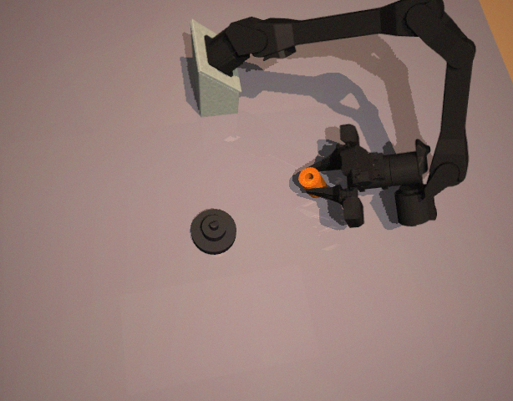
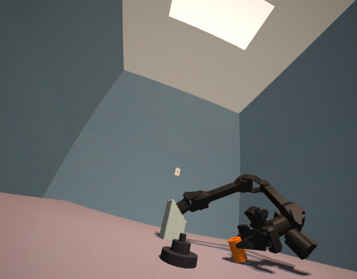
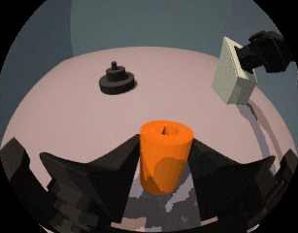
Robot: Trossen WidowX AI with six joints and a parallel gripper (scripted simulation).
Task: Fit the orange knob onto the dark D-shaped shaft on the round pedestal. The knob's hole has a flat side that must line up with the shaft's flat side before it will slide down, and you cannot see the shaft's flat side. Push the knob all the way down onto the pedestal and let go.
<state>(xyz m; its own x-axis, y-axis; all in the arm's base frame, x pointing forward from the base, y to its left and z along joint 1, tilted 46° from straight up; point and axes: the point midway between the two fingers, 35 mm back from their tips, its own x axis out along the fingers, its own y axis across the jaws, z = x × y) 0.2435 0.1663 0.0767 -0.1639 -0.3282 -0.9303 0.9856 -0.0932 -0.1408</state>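
Right now the orange knob is 2 cm to the left of my gripper tip and 1 cm below it. From my gripper tip the other things lie so: round pedestal (7 cm ahead, 18 cm to the right, 2 cm below).
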